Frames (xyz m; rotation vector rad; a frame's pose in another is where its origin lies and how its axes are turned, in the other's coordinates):
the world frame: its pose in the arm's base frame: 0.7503 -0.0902 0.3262 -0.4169 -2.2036 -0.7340
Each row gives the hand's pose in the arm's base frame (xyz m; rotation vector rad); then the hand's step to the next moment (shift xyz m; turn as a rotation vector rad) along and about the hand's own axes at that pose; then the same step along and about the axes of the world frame.
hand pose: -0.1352 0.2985 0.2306 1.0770 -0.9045 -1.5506
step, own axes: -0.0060 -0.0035 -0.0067 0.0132 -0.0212 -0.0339
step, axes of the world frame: -0.0066 0.0064 0.0030 -0.0414 -0.0076 -0.0014
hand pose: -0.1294 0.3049 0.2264 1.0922 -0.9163 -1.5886
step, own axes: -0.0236 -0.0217 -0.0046 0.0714 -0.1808 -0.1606
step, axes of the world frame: -0.0112 0.0164 0.0256 -0.2364 -0.0674 0.0560
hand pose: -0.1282 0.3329 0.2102 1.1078 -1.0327 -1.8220
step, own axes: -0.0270 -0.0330 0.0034 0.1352 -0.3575 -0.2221
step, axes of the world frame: -0.0128 0.0218 0.0345 -0.3865 -0.1422 0.1607
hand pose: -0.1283 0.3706 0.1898 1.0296 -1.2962 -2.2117
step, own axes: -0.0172 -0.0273 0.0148 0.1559 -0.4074 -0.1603
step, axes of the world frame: -0.0079 0.0223 0.0265 -0.3698 -0.1456 0.2410
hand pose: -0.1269 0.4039 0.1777 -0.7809 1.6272 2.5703
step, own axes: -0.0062 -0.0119 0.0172 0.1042 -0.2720 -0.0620
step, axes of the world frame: -0.0009 0.0171 0.0136 -0.2209 -0.0709 0.1867
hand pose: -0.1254 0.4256 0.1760 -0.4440 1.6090 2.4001
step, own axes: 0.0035 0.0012 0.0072 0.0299 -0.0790 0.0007
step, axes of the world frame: 0.0051 0.0035 0.0052 -0.0566 -0.0056 0.0624
